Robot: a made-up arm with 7 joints. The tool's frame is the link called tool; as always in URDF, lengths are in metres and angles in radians. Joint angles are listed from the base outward.
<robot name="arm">
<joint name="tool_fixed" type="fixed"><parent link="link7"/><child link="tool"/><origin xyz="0.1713 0.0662 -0.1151" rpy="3.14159 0 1.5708"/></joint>
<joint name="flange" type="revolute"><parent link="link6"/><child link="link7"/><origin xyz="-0.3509 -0.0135 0.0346" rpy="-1.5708 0 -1.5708"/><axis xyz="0 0 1"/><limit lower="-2.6" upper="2.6"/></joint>
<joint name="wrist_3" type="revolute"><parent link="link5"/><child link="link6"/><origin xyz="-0.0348 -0.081 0.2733" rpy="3.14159 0 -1.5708"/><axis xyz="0 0 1"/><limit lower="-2.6" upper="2.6"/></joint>
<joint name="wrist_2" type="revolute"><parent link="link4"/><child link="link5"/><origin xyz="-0.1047 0.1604 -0.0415" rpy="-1.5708 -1.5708 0"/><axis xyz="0 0 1"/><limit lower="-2.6" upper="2.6"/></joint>
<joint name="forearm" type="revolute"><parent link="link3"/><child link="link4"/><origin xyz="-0.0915 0.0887 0.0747" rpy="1.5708 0 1.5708"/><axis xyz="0 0 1"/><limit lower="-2.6" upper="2.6"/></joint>
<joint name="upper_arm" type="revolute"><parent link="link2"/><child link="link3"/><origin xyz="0.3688 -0.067 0.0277" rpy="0 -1.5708 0"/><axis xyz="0 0 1"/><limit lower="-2.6" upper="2.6"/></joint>
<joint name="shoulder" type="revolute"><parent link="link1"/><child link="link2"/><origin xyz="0.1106 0.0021 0.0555" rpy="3.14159 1.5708 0"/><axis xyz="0 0 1"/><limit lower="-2.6" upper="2.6"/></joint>
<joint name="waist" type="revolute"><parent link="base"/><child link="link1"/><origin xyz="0 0 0.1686" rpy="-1.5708 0 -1.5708"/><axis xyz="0 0 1"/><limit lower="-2.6" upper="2.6"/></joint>
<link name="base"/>
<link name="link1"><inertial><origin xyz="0.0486 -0.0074 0.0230"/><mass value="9"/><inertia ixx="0.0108" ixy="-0.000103" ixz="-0.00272" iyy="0.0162" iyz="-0.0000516" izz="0.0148"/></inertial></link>
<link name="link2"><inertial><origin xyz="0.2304 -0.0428 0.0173"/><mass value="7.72"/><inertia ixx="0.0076" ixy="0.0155" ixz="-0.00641" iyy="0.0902" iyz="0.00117" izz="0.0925"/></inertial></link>
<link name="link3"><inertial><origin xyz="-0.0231 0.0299 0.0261"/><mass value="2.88"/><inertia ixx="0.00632" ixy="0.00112" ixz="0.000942" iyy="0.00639" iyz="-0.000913" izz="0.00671"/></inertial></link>
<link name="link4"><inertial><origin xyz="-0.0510 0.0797 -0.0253"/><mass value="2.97"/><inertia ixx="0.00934" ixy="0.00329" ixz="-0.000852" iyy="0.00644" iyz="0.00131" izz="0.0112"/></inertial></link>
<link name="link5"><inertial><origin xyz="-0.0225 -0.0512 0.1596"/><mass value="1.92"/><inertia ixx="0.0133" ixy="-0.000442" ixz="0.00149" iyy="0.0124" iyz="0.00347" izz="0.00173"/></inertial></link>
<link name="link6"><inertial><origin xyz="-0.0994 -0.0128 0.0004"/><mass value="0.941"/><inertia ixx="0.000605" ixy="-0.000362" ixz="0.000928" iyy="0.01" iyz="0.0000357" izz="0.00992"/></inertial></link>
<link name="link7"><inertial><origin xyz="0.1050 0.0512 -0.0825"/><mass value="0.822"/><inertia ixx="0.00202" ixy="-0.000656" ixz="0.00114" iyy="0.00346" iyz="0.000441" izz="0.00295"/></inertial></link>
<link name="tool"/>
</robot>
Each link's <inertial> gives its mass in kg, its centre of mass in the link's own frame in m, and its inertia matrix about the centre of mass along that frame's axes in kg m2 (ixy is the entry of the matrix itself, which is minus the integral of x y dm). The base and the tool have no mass. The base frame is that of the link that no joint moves.
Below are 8 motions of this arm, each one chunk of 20 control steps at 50 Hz.
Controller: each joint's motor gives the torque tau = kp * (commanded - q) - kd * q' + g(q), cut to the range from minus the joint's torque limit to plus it. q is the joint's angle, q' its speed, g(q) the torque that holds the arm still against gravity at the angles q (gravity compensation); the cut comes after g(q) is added. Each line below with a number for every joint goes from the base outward.
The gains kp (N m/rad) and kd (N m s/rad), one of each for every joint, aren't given. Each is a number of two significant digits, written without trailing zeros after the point. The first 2 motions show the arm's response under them.
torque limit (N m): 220 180 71 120 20 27 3.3
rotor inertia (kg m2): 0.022 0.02 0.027 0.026 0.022 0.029 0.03
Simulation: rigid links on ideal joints. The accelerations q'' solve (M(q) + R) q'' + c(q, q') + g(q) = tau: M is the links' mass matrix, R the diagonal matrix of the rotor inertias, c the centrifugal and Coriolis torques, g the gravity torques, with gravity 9.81 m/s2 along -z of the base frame. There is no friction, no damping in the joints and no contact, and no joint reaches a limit. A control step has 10 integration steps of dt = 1/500 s. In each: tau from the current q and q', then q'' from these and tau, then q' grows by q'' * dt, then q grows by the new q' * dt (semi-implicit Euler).
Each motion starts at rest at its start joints. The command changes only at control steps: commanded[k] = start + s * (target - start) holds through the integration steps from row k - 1 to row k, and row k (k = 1, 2, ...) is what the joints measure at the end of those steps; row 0 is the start. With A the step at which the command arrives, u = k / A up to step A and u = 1 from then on. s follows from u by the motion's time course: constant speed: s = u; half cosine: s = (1 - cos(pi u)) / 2; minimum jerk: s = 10 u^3 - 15 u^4 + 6 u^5; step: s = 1 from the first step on.
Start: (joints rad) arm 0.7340 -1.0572 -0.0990 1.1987 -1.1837 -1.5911 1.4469
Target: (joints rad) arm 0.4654 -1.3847 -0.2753 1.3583 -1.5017 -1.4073 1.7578
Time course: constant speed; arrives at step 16
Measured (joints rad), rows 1 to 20:
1: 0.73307 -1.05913 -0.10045 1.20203 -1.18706 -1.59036 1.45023
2: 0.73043 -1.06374 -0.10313 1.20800 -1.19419 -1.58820 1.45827
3: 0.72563 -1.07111 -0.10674 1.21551 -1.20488 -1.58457 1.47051
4: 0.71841 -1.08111 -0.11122 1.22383 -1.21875 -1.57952 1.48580
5: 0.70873 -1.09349 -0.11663 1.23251 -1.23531 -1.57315 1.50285
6: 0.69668 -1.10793 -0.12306 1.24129 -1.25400 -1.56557 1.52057
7: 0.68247 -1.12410 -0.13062 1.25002 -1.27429 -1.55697 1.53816
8: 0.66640 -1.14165 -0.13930 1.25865 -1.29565 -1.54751 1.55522
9: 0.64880 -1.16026 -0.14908 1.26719 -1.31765 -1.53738 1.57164
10: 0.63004 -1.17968 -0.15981 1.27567 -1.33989 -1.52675 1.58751
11: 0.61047 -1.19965 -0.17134 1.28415 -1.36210 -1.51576 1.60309
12: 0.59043 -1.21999 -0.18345 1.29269 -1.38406 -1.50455 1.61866
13: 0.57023 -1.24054 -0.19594 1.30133 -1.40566 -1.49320 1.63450
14: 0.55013 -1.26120 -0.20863 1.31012 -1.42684 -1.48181 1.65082
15: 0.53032 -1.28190 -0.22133 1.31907 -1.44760 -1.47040 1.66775
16: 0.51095 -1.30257 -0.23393 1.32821 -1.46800 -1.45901 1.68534
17: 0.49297 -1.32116 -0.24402 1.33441 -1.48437 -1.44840 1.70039
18: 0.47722 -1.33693 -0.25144 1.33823 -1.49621 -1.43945 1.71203
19: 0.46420 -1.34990 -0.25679 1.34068 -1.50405 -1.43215 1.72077
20: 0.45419 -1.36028 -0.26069 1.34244 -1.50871 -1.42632 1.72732
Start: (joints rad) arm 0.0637 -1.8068 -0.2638 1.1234 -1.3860 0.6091 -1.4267
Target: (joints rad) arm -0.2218 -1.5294 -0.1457 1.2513 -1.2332 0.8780 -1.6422
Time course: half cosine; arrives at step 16
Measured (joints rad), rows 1 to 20:
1: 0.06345 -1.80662 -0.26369 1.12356 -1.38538 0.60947 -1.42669
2: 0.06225 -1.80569 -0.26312 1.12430 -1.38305 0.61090 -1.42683
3: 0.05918 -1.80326 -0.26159 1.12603 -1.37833 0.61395 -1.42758
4: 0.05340 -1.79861 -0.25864 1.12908 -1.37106 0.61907 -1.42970
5: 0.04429 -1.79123 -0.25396 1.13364 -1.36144 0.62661 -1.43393
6: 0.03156 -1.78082 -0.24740 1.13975 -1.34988 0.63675 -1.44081
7: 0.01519 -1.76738 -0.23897 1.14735 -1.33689 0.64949 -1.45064
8: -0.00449 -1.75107 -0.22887 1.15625 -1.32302 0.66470 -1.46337
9: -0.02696 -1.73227 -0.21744 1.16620 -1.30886 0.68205 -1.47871
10: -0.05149 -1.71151 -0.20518 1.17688 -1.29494 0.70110 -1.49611
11: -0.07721 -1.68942 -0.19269 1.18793 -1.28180 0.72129 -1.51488
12: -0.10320 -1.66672 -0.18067 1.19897 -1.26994 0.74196 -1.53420
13: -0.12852 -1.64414 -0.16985 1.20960 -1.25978 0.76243 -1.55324
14: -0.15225 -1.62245 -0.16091 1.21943 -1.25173 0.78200 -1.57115
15: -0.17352 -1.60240 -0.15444 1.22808 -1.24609 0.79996 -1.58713
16: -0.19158 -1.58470 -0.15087 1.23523 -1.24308 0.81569 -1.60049
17: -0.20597 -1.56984 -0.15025 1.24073 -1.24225 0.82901 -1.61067
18: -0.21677 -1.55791 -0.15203 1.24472 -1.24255 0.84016 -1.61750
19: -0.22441 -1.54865 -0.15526 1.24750 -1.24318 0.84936 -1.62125
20: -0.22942 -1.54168 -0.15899 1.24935 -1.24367 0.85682 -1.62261
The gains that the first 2 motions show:
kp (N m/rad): 490 640 120 750 160 180 10
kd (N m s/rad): 32 59 11 54 7 18 0.96
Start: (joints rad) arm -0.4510 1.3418 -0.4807 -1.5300 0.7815 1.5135 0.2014
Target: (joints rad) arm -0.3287 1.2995 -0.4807 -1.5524 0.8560 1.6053 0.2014
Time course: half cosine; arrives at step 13
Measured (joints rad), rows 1 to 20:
1: -0.45087 1.34178 -0.48073 -1.53003 0.78170 1.51381 0.20143
2: -0.45020 1.34167 -0.48092 -1.53016 0.78247 1.51500 0.20151
3: -0.44847 1.34133 -0.48145 -1.53046 0.78407 1.51742 0.20161
4: -0.44517 1.34062 -0.48244 -1.53101 0.78675 1.52127 0.20158
5: -0.43994 1.33940 -0.48394 -1.53188 0.79069 1.52652 0.20129
6: -0.43262 1.33757 -0.48590 -1.53309 0.79598 1.53300 0.20063
7: -0.42326 1.33510 -0.48816 -1.53466 0.80255 1.54041 0.19957
8: -0.41215 1.33199 -0.49050 -1.53657 0.81022 1.54837 0.19818
9: -0.39971 1.32833 -0.49268 -1.53876 0.81868 1.55644 0.19663
10: -0.38656 1.32424 -0.49442 -1.54114 0.82750 1.56419 0.19510
11: -0.37338 1.31992 -0.49546 -1.54360 0.83619 1.57120 0.19382
12: -0.36090 1.31558 -0.49557 -1.54599 0.84422 1.57708 0.19298
13: -0.34983 1.31145 -0.49461 -1.54817 0.85108 1.58153 0.19274
14: -0.34069 1.30774 -0.49252 -1.55005 0.85651 1.58466 0.19324
15: -0.33362 1.30463 -0.48948 -1.55155 0.86049 1.58690 0.19454
16: -0.32848 1.30216 -0.48579 -1.55267 0.86303 1.58861 0.19661
17: -0.32500 1.30034 -0.48181 -1.55342 0.86428 1.59006 0.19923
18: -0.32288 1.29911 -0.47789 -1.55383 0.86448 1.59140 0.20214
19: -0.32179 1.29838 -0.47428 -1.55398 0.86389 1.59271 0.20502
20: -0.32148 1.29805 -0.47121 -1.55393 0.86280 1.59404 0.20763

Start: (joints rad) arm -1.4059 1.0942 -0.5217 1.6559 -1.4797 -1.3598 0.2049
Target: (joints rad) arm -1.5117 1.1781 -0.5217 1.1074 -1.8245 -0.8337 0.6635
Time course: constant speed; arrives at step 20
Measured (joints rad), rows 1 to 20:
1: -1.40747 1.09498 -0.52208 1.65073 -1.48078 -1.35619 0.21000
2: -1.41069 1.09648 -0.52365 1.63990 -1.48643 -1.34916 0.22107
3: -1.41496 1.09858 -0.52603 1.62466 -1.49648 -1.33879 0.23638
4: -1.41976 1.10118 -0.52856 1.60617 -1.50994 -1.32540 0.25416
5: -1.42474 1.10417 -0.53071 1.58526 -1.52580 -1.30939 0.27307
6: -1.42970 1.10743 -0.53219 1.56256 -1.54322 -1.29119 0.29224
7: -1.43451 1.11087 -0.53286 1.53854 -1.56158 -1.27120 0.31118
8: -1.43915 1.11439 -0.53273 1.51355 -1.58044 -1.24976 0.32972
9: -1.44362 1.11795 -0.53188 1.48784 -1.59951 -1.22718 0.34783
10: -1.44795 1.12152 -0.53045 1.46160 -1.61858 -1.20371 0.36562
11: -1.45222 1.12511 -0.52860 1.43499 -1.63752 -1.17954 0.38324
12: -1.45646 1.12871 -0.52648 1.40811 -1.65626 -1.15484 0.40087
13: -1.46075 1.13234 -0.52425 1.38104 -1.67477 -1.12976 0.41867
14: -1.46513 1.13602 -0.52204 1.35386 -1.69302 -1.10438 0.43679
15: -1.46964 1.13976 -0.51996 1.32660 -1.71104 -1.07879 0.45536
16: -1.47429 1.14358 -0.51809 1.29930 -1.72883 -1.05305 0.47445
17: -1.47910 1.14748 -0.51650 1.27198 -1.74643 -1.02721 0.49414
18: -1.48407 1.15145 -0.51521 1.24465 -1.76386 -1.00129 0.51442
19: -1.48918 1.15551 -0.51422 1.21732 -1.78116 -0.97531 0.53531
20: -1.49441 1.15964 -0.51353 1.18999 -1.79837 -0.94930 0.55677

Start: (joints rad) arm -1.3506 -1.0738 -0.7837 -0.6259 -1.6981 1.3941 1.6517
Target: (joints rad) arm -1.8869 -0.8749 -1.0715 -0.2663 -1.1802 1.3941 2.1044
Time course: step
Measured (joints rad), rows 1 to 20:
1: -1.39392 -1.06835 -0.83254 -0.57296 -1.67559 1.40984 1.64195
2: -1.48429 -1.04750 -0.89894 -0.49417 -1.61166 1.42728 1.62856
3: -1.58651 -1.01932 -0.94567 -0.43427 -1.49640 1.43946 1.61523
4: -1.68324 -0.99056 -0.96977 -0.39209 -1.37745 1.43356 1.61668
5: -1.76460 -0.96379 -0.97809 -0.36238 -1.28389 1.41970 1.65700
6: -1.82623 -0.94037 -0.98047 -0.34092 -1.21884 1.40466 1.73007
7: -1.86814 -0.92088 -0.98282 -0.32499 -1.17798 1.39159 1.81933
8: -1.89319 -0.90543 -0.98744 -0.31269 -1.15569 1.38190 1.91027
9: -1.90545 -0.89383 -0.99446 -0.30275 -1.14659 1.37594 1.99258
10: -1.90905 -0.88562 -1.00312 -0.29447 -1.14612 1.37340 2.06036
11: -1.90750 -0.88017 -1.01252 -0.28751 -1.15059 1.37355 2.11141
12: -1.90348 -0.87681 -1.02194 -0.28174 -1.15725 1.37549 2.14622
13: -1.89875 -0.87495 -1.03083 -0.27712 -1.16422 1.37840 2.16686
14: -1.89436 -0.87406 -1.03887 -0.27356 -1.17037 1.38159 2.17616
15: -1.89083 -0.87378 -1.04587 -0.27094 -1.17522 1.38463 2.17704
16: -1.88829 -0.87383 -1.05178 -0.26912 -1.17869 1.38727 2.17218
17: -1.88668 -0.87404 -1.05663 -0.26792 -1.18092 1.38940 2.16386
18: -1.88582 -0.87429 -1.06050 -0.26719 -1.18219 1.39104 2.15386
19: -1.88550 -0.87453 -1.06353 -0.26679 -1.18276 1.39224 2.14351
20: -1.88553 -0.87473 -1.06585 -0.26659 -1.18288 1.39309 2.13371

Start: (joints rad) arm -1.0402 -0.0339 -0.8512 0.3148 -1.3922 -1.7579 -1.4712
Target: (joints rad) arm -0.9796 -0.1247 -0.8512 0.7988 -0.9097 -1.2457 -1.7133
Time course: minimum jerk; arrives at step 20
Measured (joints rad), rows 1 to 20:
1: -1.04021 -0.03392 -0.85128 0.31490 -1.39206 -1.75779 -1.47125
2: -1.04030 -0.03403 -0.85185 0.31565 -1.39103 -1.75696 -1.47156
3: -1.04049 -0.03439 -0.85341 0.31797 -1.38794 -1.75446 -1.47245
4: -1.04075 -0.03515 -0.85630 0.32295 -1.38156 -1.74925 -1.47414
5: -1.04093 -0.03646 -0.86058 0.33161 -1.37079 -1.74040 -1.47679
6: -1.04084 -0.03844 -0.86601 0.34475 -1.35481 -1.72722 -1.48046
7: -1.04025 -0.04118 -0.87209 0.36287 -1.33316 -1.70931 -1.48520
8: -1.03895 -0.04473 -0.87820 0.38611 -1.30577 -1.68666 -1.49107
9: -1.03680 -0.04907 -0.88365 0.41427 -1.27292 -1.65960 -1.49823
10: -1.03370 -0.05416 -0.88779 0.44678 -1.23528 -1.62878 -1.50691
11: -1.02964 -0.05991 -0.89010 0.48278 -1.19385 -1.59510 -1.51742
12: -1.02469 -0.06619 -0.89020 0.52114 -1.14997 -1.55966 -1.53012
13: -1.01896 -0.07283 -0.88795 0.56058 -1.10521 -1.52363 -1.54531
14: -1.01263 -0.07965 -0.88339 0.59971 -1.06132 -1.48822 -1.56314
15: -1.00589 -0.08644 -0.87673 0.63715 -1.02009 -1.45451 -1.58350
16: -0.99898 -0.09299 -0.86836 0.67160 -0.98321 -1.42345 -1.60597
17: -0.99217 -0.09911 -0.85877 0.70200 -0.95206 -1.39576 -1.62980
18: -0.98573 -0.10462 -0.84858 0.72757 -0.92761 -1.37187 -1.65393
19: -0.97993 -0.10942 -0.83845 0.74799 -0.91014 -1.35182 -1.67714
20: -0.97504 -0.11348 -0.82914 0.76349 -0.89920 -1.33523 -1.69820

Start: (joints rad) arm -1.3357 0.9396 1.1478 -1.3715 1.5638 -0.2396 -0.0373
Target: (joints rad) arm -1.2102 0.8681 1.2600 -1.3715 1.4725 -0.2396 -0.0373
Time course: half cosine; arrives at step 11
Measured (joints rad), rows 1 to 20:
1: -1.33555 0.93949 1.14773 -1.37157 1.56335 -0.23965 -0.03729
2: -1.33479 0.93899 1.14745 -1.37181 1.56143 -0.23970 -0.03722
3: -1.33283 0.93777 1.14692 -1.37229 1.55713 -0.23956 -0.03701
4: -1.32910 0.93557 1.14627 -1.37300 1.55002 -0.23907 -0.03659
5: -1.32323 0.93225 1.14584 -1.37385 1.54025 -0.23818 -0.03590
6: -1.31507 0.92781 1.14610 -1.37475 1.52846 -0.23693 -0.03493
7: -1.30471 0.92235 1.14759 -1.37556 1.51559 -0.23549 -0.03366
8: -1.29255 0.91611 1.15083 -1.37615 1.50280 -0.23405 -0.03213
9: -1.27916 0.90939 1.15627 -1.37642 1.49122 -0.23286 -0.03039
10: -1.26534 0.90257 1.16416 -1.37630 1.48192 -0.23212 -0.02851
11: -1.25194 0.89606 1.17456 -1.37575 1.47573 -0.23199 -0.02661
12: -1.23969 0.89015 1.18721 -1.37484 1.47274 -0.23263 -0.02487
13: -1.22898 0.88494 1.20149 -1.37374 1.47217 -0.23400 -0.02346
14: -1.21988 0.88040 1.21665 -1.37258 1.47297 -0.23585 -0.02256
15: -1.21235 0.87651 1.23195 -1.37148 1.47429 -0.23787 -0.02235
16: -1.20628 0.87323 1.24670 -1.37051 1.47558 -0.23983 -0.02298
17: -1.20158 0.87052 1.26038 -1.36969 1.47653 -0.24156 -0.02450
18: -1.19810 0.86835 1.27254 -1.36906 1.47707 -0.24297 -0.02686
19: -1.19571 0.86666 1.28290 -1.36861 1.47722 -0.24402 -0.02992
20: -1.19429 0.86542 1.29128 -1.36834 1.47704 -0.24472 -0.03346

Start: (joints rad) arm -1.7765 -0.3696 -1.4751 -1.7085 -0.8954 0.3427 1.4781
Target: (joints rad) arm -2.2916 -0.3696 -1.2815 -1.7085 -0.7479 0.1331 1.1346
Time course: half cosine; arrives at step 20
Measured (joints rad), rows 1 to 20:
1: -1.77693 -0.36965 -1.47481 -1.70840 -0.89526 0.34260 1.47774
2: -1.77884 -0.36980 -1.47356 -1.70810 -0.89465 0.34214 1.47607
3: -1.78340 -0.37003 -1.47073 -1.70758 -0.89321 0.34100 1.47205
4: -1.79156 -0.37030 -1.46593 -1.70694 -0.89061 0.33885 1.46496
5: -1.80391 -0.37055 -1.45906 -1.70626 -0.88661 0.33540 1.45455
6: -1.82079 -0.37073 -1.45019 -1.70564 -0.88108 0.33045 1.44095
7: -1.84222 -0.37084 -1.43959 -1.70513 -0.87399 0.32385 1.42459
8: -1.86798 -0.37087 -1.42763 -1.70478 -0.86544 0.31560 1.40606
9: -1.89766 -0.37084 -1.41476 -1.70462 -0.85560 0.30574 1.38602
10: -1.93068 -0.37077 -1.40144 -1.70466 -0.84472 0.29443 1.36512
11: -1.96630 -0.37068 -1.38815 -1.70491 -0.83310 0.28188 1.34394
12: -2.00371 -0.37059 -1.37532 -1.70533 -0.82107 0.26837 1.32296
13: -2.04200 -0.37052 -1.36333 -1.70592 -0.80898 0.25421 1.30258
14: -2.08023 -0.37047 -1.35250 -1.70664 -0.79717 0.23975 1.28312
15: -2.11745 -0.37045 -1.34307 -1.70746 -0.78597 0.22534 1.26479
16: -2.15272 -0.37046 -1.33520 -1.70835 -0.77571 0.21136 1.24780
17: -2.18515 -0.37050 -1.32899 -1.70927 -0.76664 0.19814 1.23232
18: -2.21391 -0.37056 -1.32450 -1.71019 -0.75902 0.18602 1.21850
19: -2.23828 -0.37065 -1.32170 -1.71108 -0.75301 0.17529 1.20652
20: -2.25763 -0.37076 -1.32056 -1.71191 -0.74878 0.16621 1.19656

